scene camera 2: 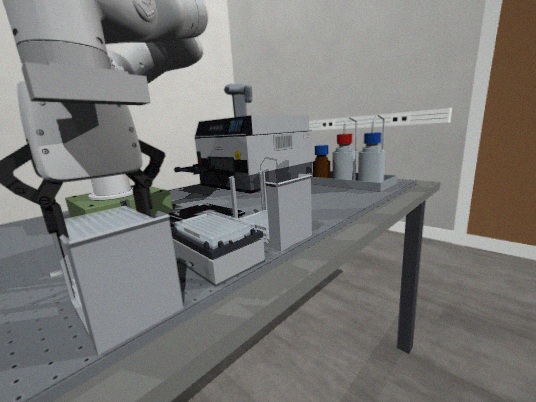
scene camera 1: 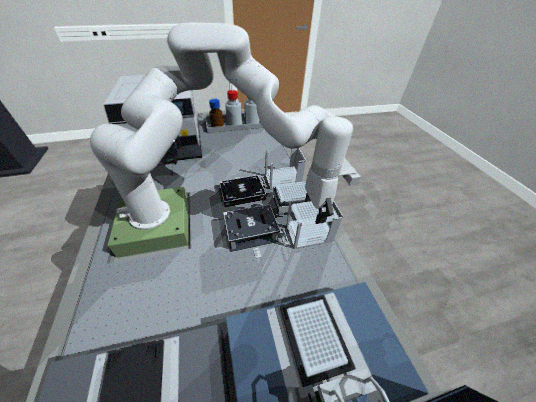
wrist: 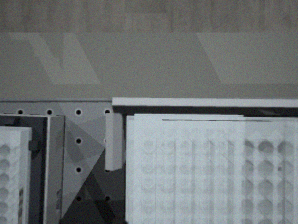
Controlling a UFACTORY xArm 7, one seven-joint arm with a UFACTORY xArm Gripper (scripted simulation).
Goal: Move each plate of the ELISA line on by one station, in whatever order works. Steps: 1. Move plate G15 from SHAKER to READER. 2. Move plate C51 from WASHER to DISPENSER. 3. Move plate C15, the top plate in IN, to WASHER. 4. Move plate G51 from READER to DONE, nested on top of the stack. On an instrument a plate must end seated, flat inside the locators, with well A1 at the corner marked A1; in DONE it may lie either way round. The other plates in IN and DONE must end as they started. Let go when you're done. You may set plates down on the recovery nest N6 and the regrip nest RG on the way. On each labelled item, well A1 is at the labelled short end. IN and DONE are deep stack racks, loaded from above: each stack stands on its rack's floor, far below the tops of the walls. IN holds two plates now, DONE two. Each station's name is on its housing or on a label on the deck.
Path:
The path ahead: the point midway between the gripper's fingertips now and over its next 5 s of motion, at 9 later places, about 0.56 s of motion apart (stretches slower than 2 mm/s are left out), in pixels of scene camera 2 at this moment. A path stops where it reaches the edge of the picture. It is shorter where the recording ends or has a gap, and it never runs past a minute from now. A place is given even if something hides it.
My gripper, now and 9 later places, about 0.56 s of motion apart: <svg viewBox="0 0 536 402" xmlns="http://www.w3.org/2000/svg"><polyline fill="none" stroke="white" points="107,225 108,233 111,240 112,247 114,254 115,261 117,267 117,270 118,273 119,276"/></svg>

